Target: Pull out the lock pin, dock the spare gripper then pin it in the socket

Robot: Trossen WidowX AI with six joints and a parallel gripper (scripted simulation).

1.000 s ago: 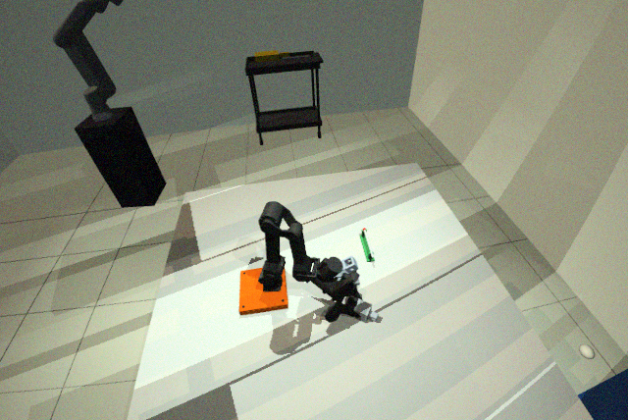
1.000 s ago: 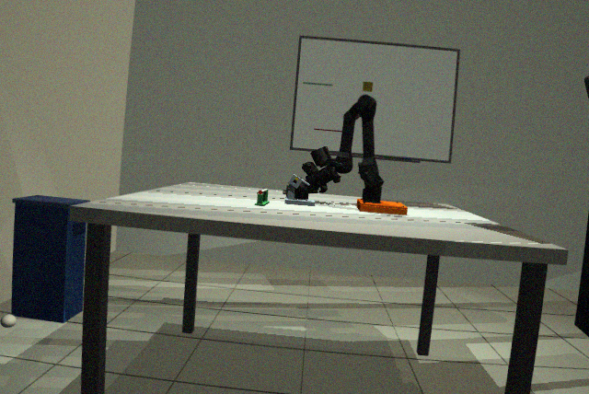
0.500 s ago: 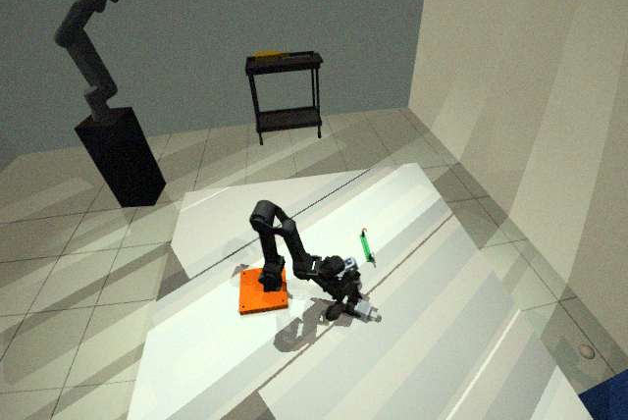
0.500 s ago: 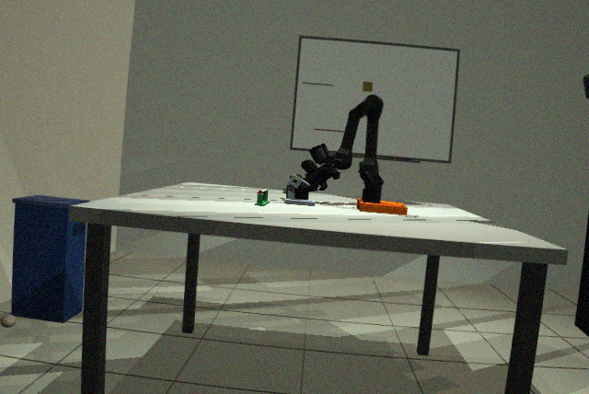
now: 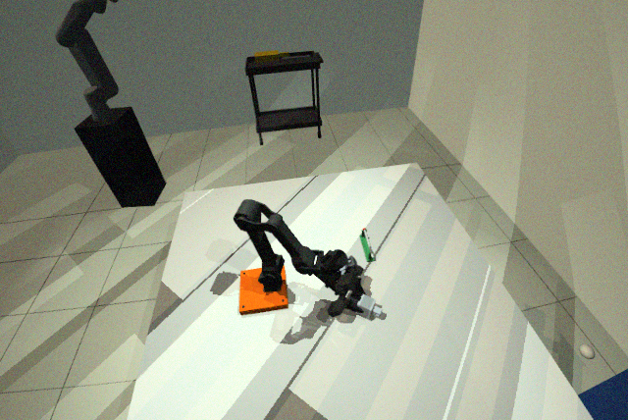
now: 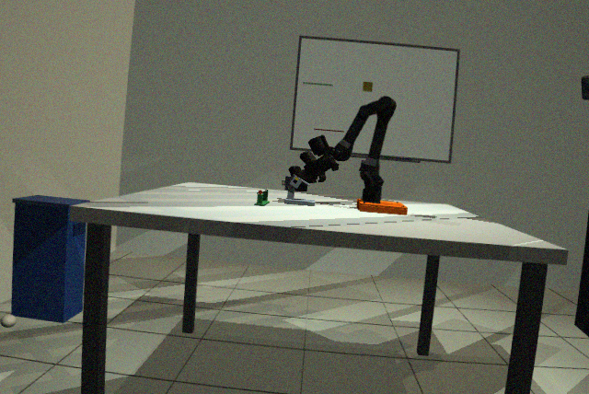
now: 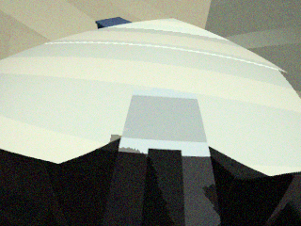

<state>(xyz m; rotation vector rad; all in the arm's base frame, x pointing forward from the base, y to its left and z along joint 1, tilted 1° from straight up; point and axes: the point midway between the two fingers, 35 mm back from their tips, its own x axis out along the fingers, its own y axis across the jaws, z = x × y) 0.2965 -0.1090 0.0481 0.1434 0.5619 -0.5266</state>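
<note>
My gripper tip is now 5 cm past the socket, 16 cm to the right of it and 1 cm above it. From my gripper tip the other things lie so: green bracket: 6 cm ahead, 29 cm to the left, 4 cm below; spare gripper: right at my gripper tip.
</note>
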